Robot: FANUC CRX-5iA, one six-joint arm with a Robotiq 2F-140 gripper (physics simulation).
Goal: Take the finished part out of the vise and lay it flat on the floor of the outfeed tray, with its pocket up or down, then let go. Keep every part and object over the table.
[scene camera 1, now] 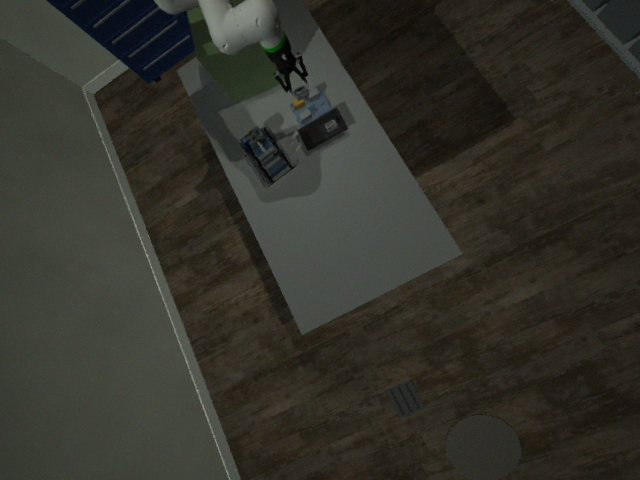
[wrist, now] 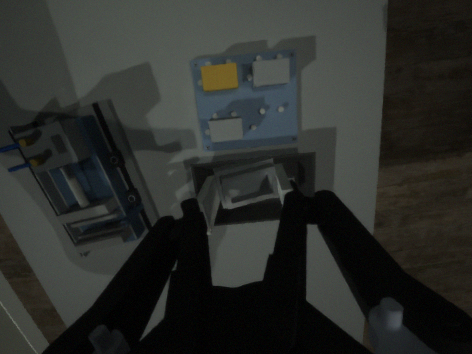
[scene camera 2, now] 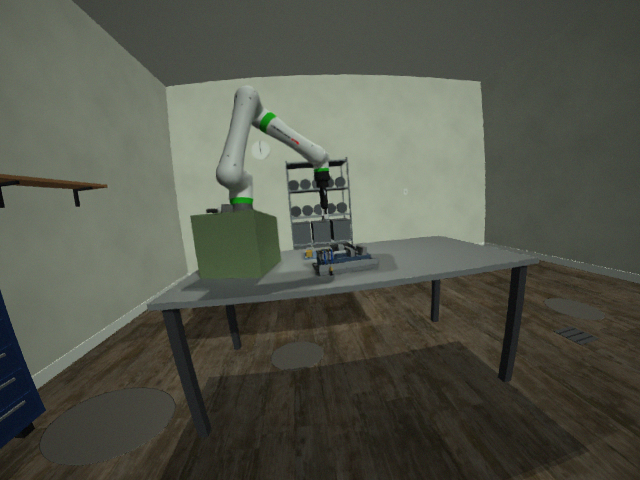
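Where they show: gripper, fingertip midpoint: (scene camera 1: pixel 301 92) (wrist: pixel 246 182) (scene camera 2: pixel 325 218); arm's base at its link origin: (scene camera 2: pixel 241 215).
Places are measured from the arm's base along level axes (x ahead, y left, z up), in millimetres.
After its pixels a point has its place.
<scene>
My gripper (scene camera 1: pixel 296 86) @(x 501, y 66, z -68 mm) (scene camera 2: pixel 324 213) @(x 501, y 66, z -68 mm) is shut on a light grey part (scene camera 1: pixel 300 93) @(x 515, y 56, z -50 mm) (wrist: pixel 248 186) @(x 505, y 67, z -64 mm), its pocket opening facing the wrist camera. It is held in the air, well above the table. In the wrist view it overlaps the dark outfeed tray (scene camera 1: pixel 313 140) @(x 599, y -4, z -292 mm) (wrist: pixel 306 172) @(x 599, y 174, z -274 mm), which lies beneath. A similar light part (scene camera 1: pixel 331 124) @(x 609, y 119, z -272 mm) lies inside the tray in scene camera 1; the held part and fingers hide much of the tray in the wrist view. The blue and grey vise (scene camera 1: pixel 272 161) @(x 582, y -247, z -209 mm) (scene camera 2: pixel 351 265) @(x 486, y -346, z -275 mm) (wrist: pixel 90 206) @(x 511, y -232, z -217 mm) stands beside the tray, with a rod between its jaws.
A light blue plate (scene camera 1: pixel 320 105) @(x 465, y 149, z -296 mm) (wrist: pixel 250 100) @(x 432, y 109, z -297 mm) adjoins the tray and bears a yellow block (scene camera 1: pixel 298 103) @(x 390, y 60, z -261 mm) (scene camera 2: pixel 309 253) @(x 374, y 39, z -272 mm) (wrist: pixel 219 76) @(x 378, y 69, z -261 mm), grey blocks (wrist: pixel 271 72) @(x 400, y 154, z -261 mm) (wrist: pixel 226 129) @(x 465, y 50, z -261 mm) and pegs. The green robot base (scene camera 1: pixel 242 72) @(x 124, y -74, z -136 mm) (scene camera 2: pixel 227 245) @(x -81, y -149, z -136 mm) stands on the table (scene camera 1: pixel 361 222) @(x 1117, y -91, z -304 mm) (scene camera 2: pixel 439 253) @(x 1065, y -313, z -305 mm).
</scene>
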